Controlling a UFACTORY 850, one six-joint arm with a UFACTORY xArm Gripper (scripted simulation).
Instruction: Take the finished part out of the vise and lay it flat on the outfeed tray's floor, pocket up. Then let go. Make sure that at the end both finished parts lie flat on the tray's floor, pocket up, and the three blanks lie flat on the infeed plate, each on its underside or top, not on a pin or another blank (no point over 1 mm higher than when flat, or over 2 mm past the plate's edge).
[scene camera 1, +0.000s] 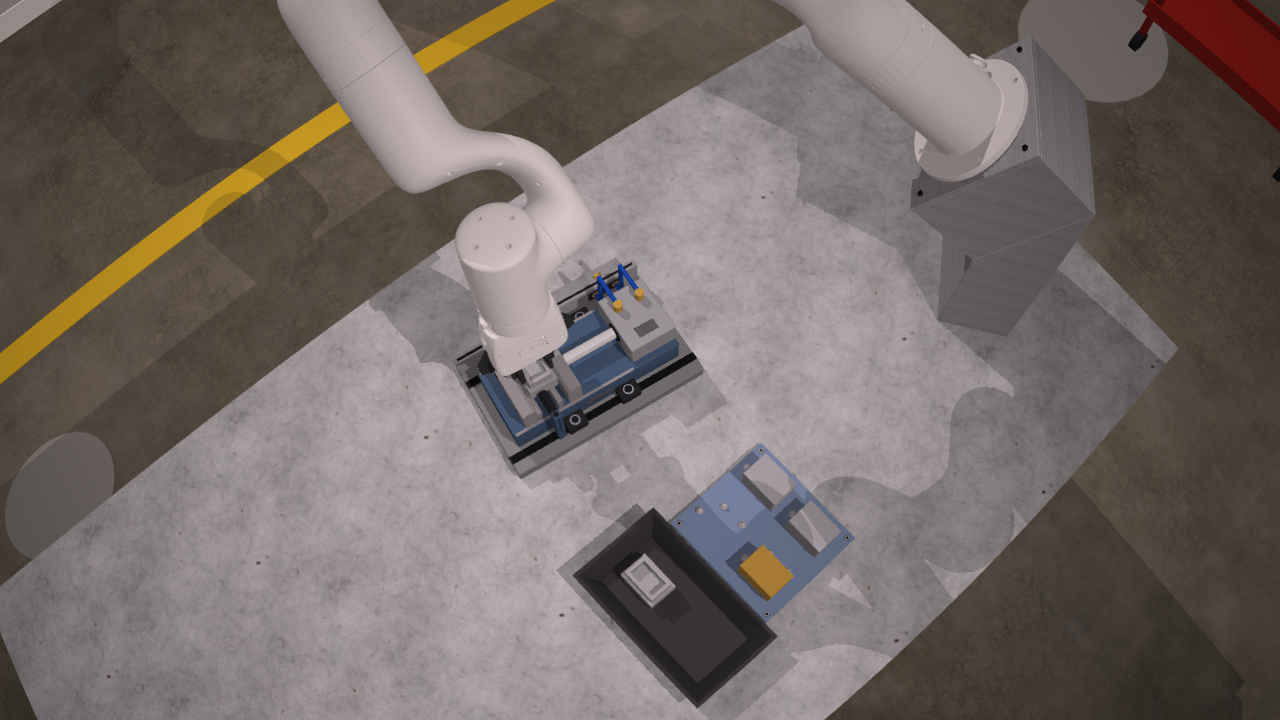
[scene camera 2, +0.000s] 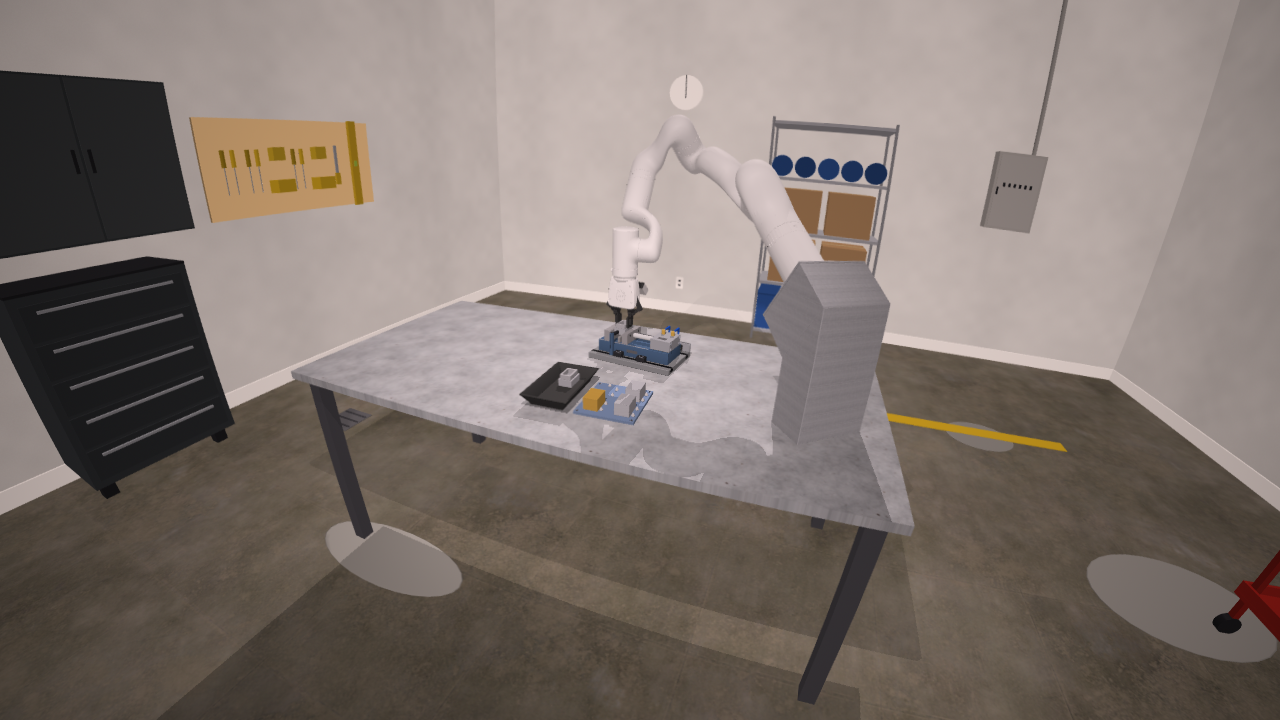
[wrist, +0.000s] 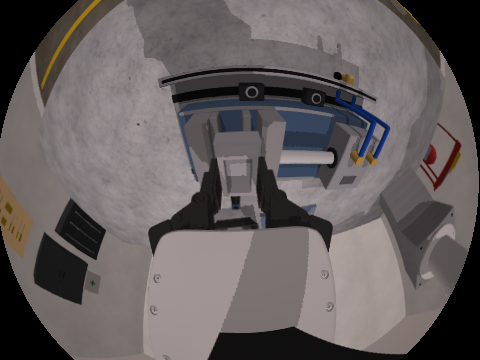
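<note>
Gripper (scene camera 1: 532, 367), (wrist: 238, 168). Yellow block (scene camera 1: 762, 569); wrist view does not show it, hidden by the gripper. Blue fixture plate (scene camera 2: 608, 410). Vise (scene camera 1: 607, 362), (scene camera 2: 656, 356), (wrist: 304, 131).
</note>
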